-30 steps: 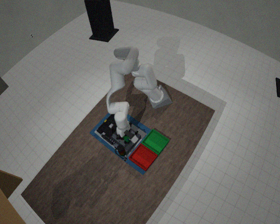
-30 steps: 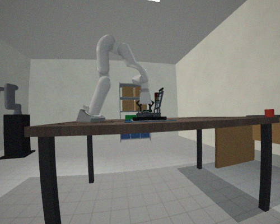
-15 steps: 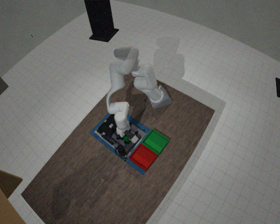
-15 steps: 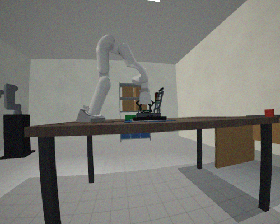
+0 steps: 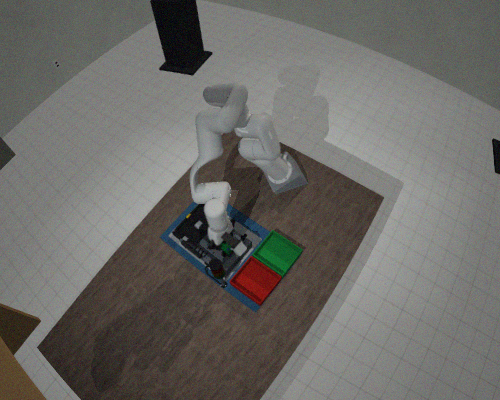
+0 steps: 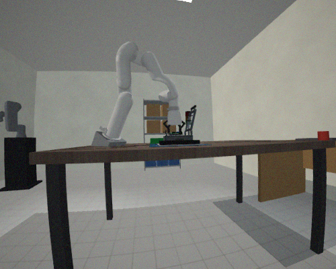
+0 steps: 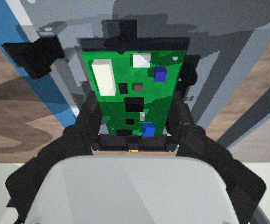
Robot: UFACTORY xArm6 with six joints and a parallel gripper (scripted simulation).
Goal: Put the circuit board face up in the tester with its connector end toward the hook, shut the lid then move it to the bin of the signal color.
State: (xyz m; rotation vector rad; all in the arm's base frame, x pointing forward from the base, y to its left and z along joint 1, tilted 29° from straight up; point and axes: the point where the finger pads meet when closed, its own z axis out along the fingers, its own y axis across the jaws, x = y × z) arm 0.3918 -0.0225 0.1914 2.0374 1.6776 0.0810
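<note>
My hand is right at the green circuit board. Also, from my hand: tester lid 120 mm ahead, 30 mm to the right, 100 mm above; tester plate 10 mm ahead, 10 mm below; black latch block 40 mm behind, 70 mm to the left.
</note>
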